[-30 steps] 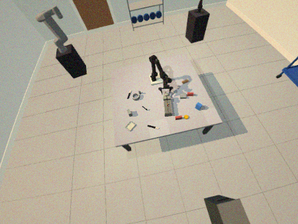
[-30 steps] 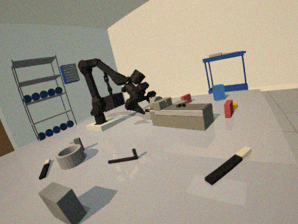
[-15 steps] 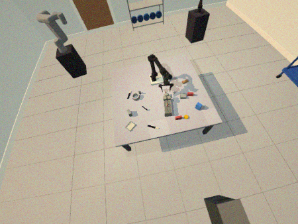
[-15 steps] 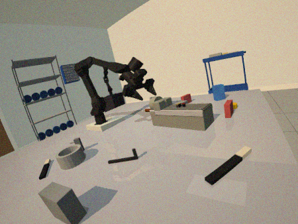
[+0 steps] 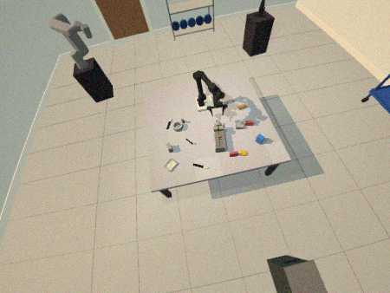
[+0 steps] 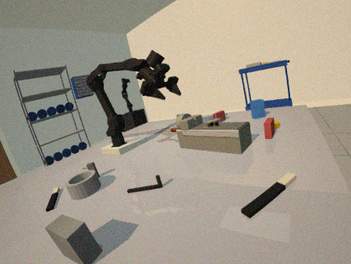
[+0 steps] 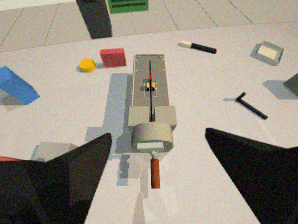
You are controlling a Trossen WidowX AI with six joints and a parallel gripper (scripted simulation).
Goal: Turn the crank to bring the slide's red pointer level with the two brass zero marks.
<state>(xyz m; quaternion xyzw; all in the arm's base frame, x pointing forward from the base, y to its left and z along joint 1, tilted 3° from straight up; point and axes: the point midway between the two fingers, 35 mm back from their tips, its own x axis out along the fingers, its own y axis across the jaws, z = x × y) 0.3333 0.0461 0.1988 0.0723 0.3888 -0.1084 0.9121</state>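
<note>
The brown crank handle lies 30 mm behind my gripper tip, 10 mm to the left of it and 140 mm below it. Round my gripper tip: yellow disc (360 mm ahead, 120 mm to the left, 190 mm below); red pointer (170 mm ahead, 50 mm to the right, 120 mm below); black l-shaped piece (60 mm ahead, 310 mm to the right, 190 mm below).
</note>
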